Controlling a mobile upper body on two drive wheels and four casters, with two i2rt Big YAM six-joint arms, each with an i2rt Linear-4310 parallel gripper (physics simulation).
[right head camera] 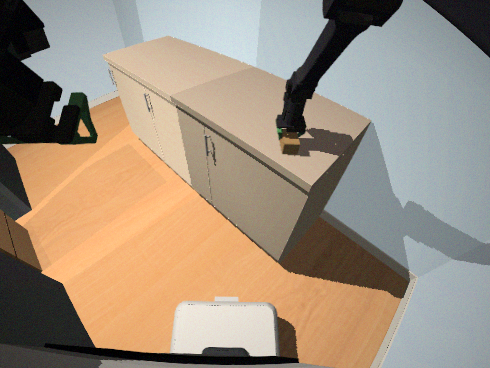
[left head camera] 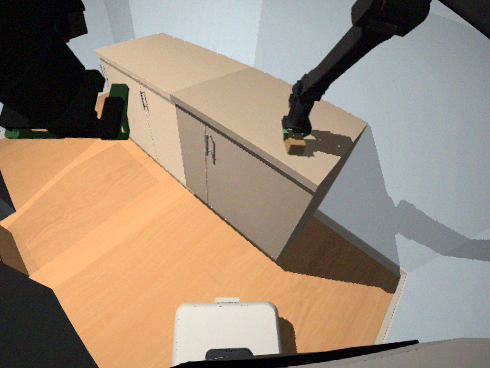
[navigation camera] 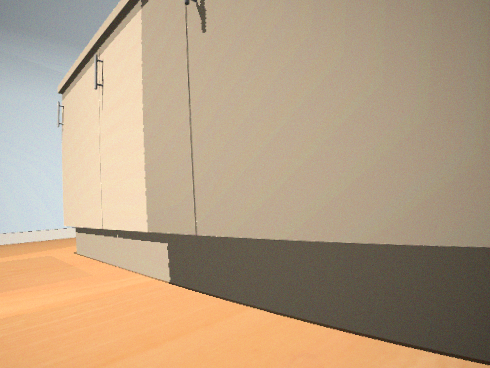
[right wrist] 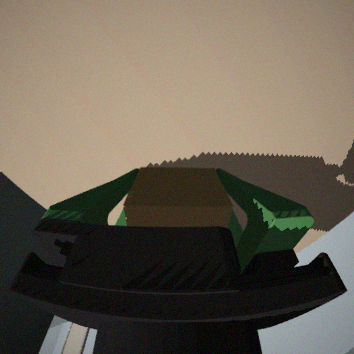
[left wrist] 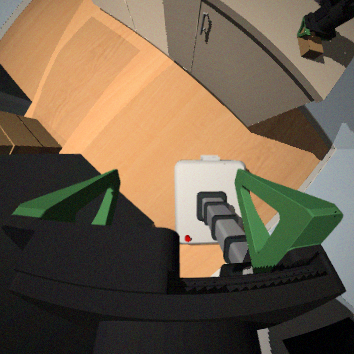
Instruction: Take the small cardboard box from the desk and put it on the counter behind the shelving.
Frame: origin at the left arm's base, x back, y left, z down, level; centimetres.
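Seen in the pictures: left gripper, between the fingertips: (right head camera: 68, 138) (left head camera: 95, 134) (left wrist: 177, 175); right gripper, between the fingertips: (right wrist: 177, 174) (left wrist: 304, 36).
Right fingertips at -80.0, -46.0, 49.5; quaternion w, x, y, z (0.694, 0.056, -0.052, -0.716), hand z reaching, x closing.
A point is followed by its place in that frame, as x, y, z.
The small cardboard box (left head camera: 295, 146) @(-71.4, -45.2, 45.8) (right head camera: 290, 146) @(-71.4, -45.6, 46.1) (left wrist: 311, 48) @(-71.8, -44.0, 45.0) (right wrist: 178, 190) @(-80.4, -46.0, 46.5) is brown and sits between the green fingers of my right gripper (left head camera: 294, 135) @(-80.0, -46.0, 49.5) (right head camera: 289, 133) @(-80.0, -46.0, 49.5) (right wrist: 177, 174) @(-80.0, -46.0, 49.5), which is shut on it. The box is at the right-hand part of the beige counter (left head camera: 215, 85) @(-124.0, -13.6, 50.0) (right head camera: 220, 80) @(-131.4, -15.7, 50.0) (left wrist: 287, 25) @(-83.6, -39.8, 50.0) (right wrist: 175, 75) @(-87.1, -45.6, 50.0), with its shadow beside it. Whether its underside touches the top is hidden. My left gripper (left wrist: 177, 175) @(-34.4, 0.1, 13.6) is open and empty, away from the counter at the left in the head views. The desk and the shelving cannot be made out.
Cabinet doors (navigation camera: 325, 125) @(-76.0, -34.1, 108.6) with metal handles form the counter's front. A white rounded unit (left head camera: 227, 327) @(-19.9, -22.3, 115.0) (right head camera: 225, 327) @(-19.5, -22.5, 115.0) (left wrist: 186, 175) @(-21.7, -5.2, 115.0) is over the wooden floor (left head camera: 165, 250) @(-70.6, 18.8, 141.0) at bottom centre. Brown boxes (right head camera: 17, 240) @(-60.3, 123.9, 122.1) (left wrist: 30, 135) @(-55.8, 118.4, 110.8) show at the left. Pale blue walls (left head camera: 425, 100) @(-88.9, -106.4, 27.8) stand behind the counter.
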